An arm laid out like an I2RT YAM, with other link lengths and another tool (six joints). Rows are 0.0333 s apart.
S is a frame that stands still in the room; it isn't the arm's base.
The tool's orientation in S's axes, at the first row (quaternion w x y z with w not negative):
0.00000, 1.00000, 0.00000, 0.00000
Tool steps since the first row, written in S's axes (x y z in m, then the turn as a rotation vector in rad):
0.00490, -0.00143, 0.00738, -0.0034, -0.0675, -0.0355
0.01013, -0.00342, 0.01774, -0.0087, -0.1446, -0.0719
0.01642, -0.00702, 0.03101, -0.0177, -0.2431, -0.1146
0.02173, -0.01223, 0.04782, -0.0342, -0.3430, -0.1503
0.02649, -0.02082, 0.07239, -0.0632, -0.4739, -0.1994
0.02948, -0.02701, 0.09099, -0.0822, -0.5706, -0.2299
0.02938, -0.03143, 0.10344, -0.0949, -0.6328, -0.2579
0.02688, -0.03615, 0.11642, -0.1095, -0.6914, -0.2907
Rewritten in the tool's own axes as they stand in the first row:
0.00490, 0.00143, -0.00738, -0.0034, 0.0675, 0.0355
0.01013, 0.00342, -0.01774, -0.0087, 0.1446, 0.0719
0.01642, 0.00702, -0.03101, -0.0177, 0.2431, 0.1146
0.02173, 0.01223, -0.04782, -0.0342, 0.3430, 0.1503
0.02649, 0.02082, -0.07239, -0.0632, 0.4739, 0.1994
0.02948, 0.02701, -0.09099, -0.0822, 0.5706, 0.2299
0.02938, 0.03143, -0.10344, -0.0949, 0.6328, 0.2579
0.02688, 0.03615, -0.11642, -0.1095, 0.6914, 0.2907

